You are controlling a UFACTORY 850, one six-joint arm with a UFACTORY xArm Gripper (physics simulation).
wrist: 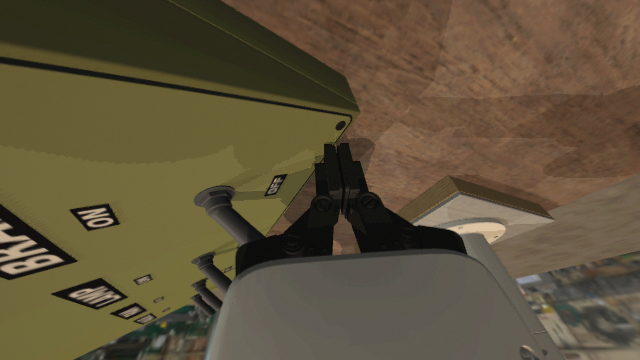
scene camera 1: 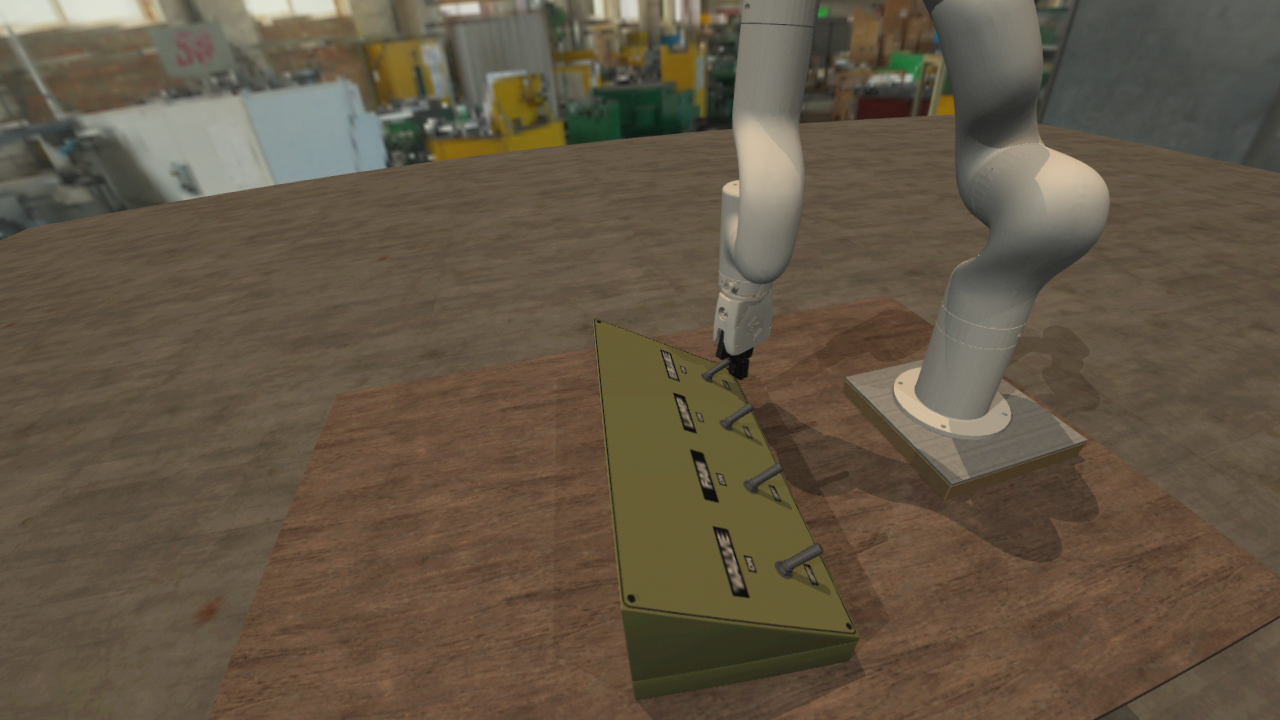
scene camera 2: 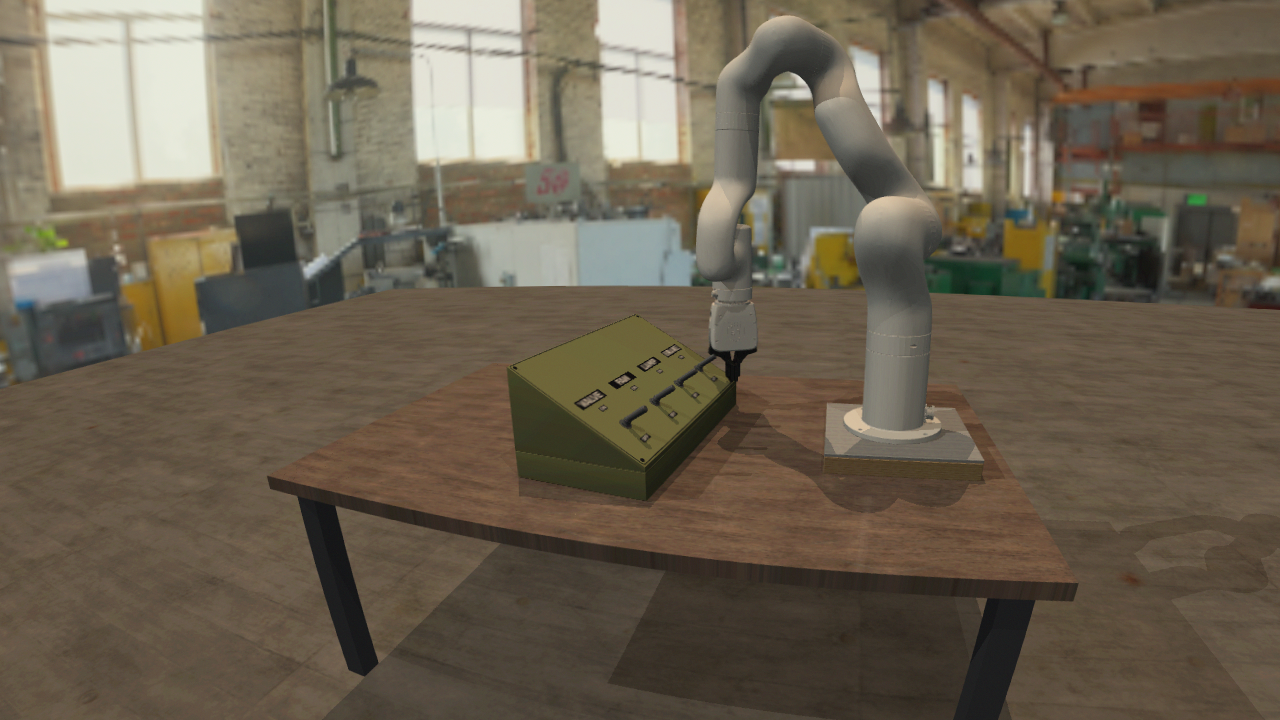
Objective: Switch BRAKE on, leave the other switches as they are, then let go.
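The olive switch panel has four grey levers. The BRAKE lever is at the far end and leans to its OFF label. The LAMP lever, FAN lever and VALVE lever lean the same way. My gripper is shut and empty. It points down at the panel's low edge, on the OFF side of the BRAKE lever. The gripper body hides the lever's tip in the wrist view; I cannot tell whether they touch.
The panel stands on a brown wooden table. The arm's base plate stands on the low-edge side of the panel. The LAMP lever is the closest neighbour of the BRAKE lever.
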